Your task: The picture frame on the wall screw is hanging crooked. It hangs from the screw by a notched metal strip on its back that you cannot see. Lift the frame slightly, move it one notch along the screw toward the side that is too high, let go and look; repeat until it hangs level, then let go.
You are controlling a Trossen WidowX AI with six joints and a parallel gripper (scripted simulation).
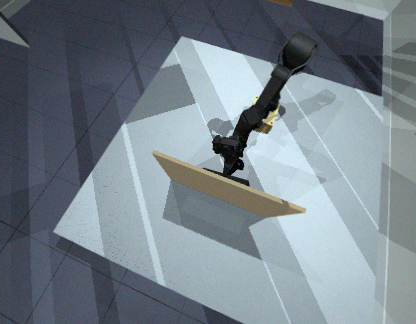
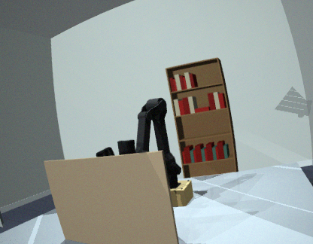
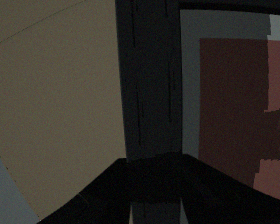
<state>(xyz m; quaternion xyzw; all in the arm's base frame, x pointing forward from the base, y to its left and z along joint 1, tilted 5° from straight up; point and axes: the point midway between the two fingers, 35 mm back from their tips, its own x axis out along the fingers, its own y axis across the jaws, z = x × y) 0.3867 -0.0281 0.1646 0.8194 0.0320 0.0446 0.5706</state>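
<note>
Now: the picture frame 5 cm below my gripper tip, 1 cm to the left of it and 1 cm ahead of it. Also, from my gripper tip: tan wall panel: 7 cm below, 2 cm ahead, 1 cm to the left.
</note>
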